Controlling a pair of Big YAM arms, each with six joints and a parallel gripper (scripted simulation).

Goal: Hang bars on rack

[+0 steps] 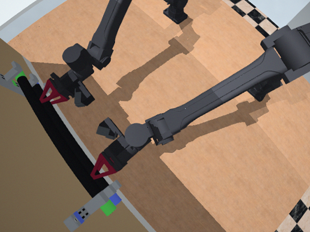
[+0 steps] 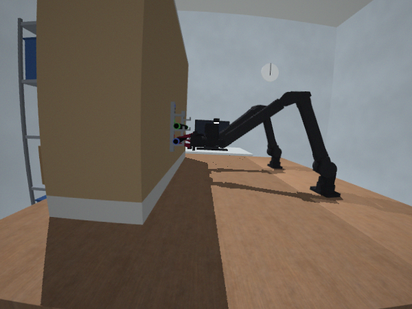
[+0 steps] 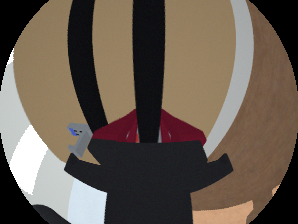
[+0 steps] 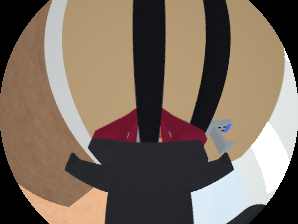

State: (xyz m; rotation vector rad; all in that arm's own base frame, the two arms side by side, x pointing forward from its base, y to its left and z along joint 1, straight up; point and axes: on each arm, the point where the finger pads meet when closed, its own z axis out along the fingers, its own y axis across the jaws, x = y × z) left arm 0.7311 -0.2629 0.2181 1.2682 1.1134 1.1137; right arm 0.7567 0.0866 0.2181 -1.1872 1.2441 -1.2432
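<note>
Now: the blue-ended bar 15 cm to the left of my right hand. Round my right hand: brown wall: 23 cm above, 19 cm ahead, 17 cm to the left; then green-ended bar: 15 cm to the left, 8 cm above.
</note>
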